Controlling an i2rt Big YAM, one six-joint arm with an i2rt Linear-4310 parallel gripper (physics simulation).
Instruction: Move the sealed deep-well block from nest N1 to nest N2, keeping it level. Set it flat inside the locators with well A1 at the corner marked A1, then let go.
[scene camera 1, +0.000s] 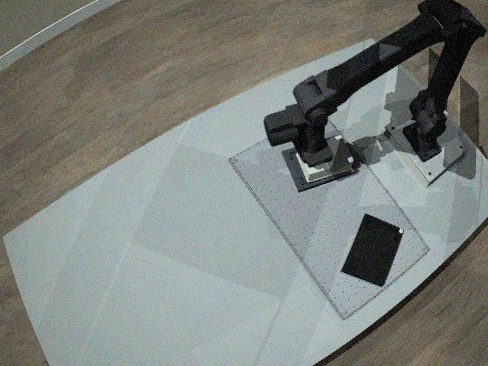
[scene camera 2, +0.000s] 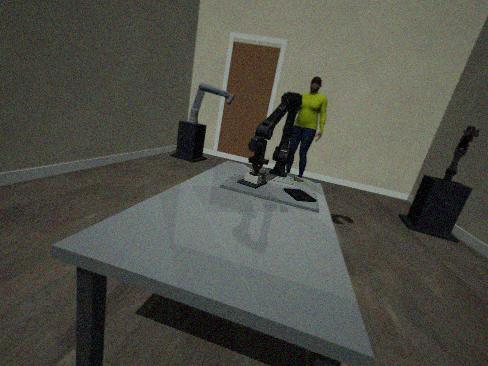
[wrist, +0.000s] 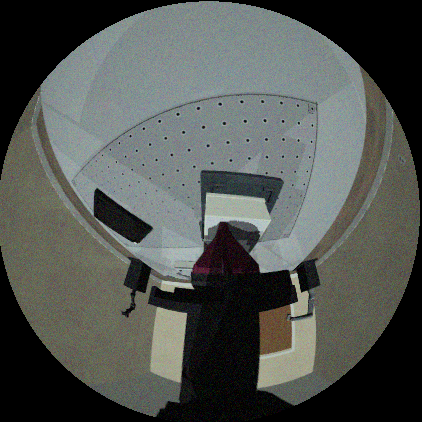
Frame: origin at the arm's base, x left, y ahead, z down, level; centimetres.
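Seen in the pictures: gripper, fingertip midpoint: (scene camera 1: 311, 164) (scene camera 2: 255, 175) (wrist: 221, 225); arm's base, link origin: (scene camera 1: 421, 141) (scene camera 2: 278, 174).
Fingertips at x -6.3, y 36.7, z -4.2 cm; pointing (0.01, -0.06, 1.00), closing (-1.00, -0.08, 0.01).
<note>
Offsets run from my fingertips to a thing's top centre.
The white sealed deep-well block @(dx -1.2, dy -5.1, dz +0.2 cm) (scene camera 1: 315, 173) (scene camera 2: 253, 178) (wrist: 236, 210) sits in the dark nest N1 @(dx -2.4, dy -4.2, dz +4.3 cm) (scene camera 1: 297, 179) (wrist: 240, 183) at the far end of the grey perforated plate @(dx +10.2, dy -1.9, dz +6.0 cm) (scene camera 1: 279, 207) (scene camera 2: 268, 191) (wrist: 196, 129). My gripper (wrist: 221, 225) (scene camera 2: 255, 169) is shut, its red fingers closed to a point that rests on or just over the block's top near its near edge. In scene camera 1 the wrist hides the fingertips. Nest N2 @(dx +25.9, dy -4.9, dz +4.3 cm) (scene camera 1: 373, 248) (scene camera 2: 299, 194) (wrist: 120, 220) is a flat dark rectangle at the plate's other end, with a small white corner mark @(dx +25.5, dy -14.2, dz +4.9 cm) (scene camera 1: 401, 230).
The arm's base (scene camera 1: 418, 138) (scene camera 2: 280, 160) stands just beyond the plate. A person in a yellow top (scene camera 2: 311, 112) stands behind the table. A grey arm on a dark pedestal (scene camera 2: 191, 139) stands on the floor to the left. The table's edge (scene camera 1: 377, 323) runs close to N2.
</note>
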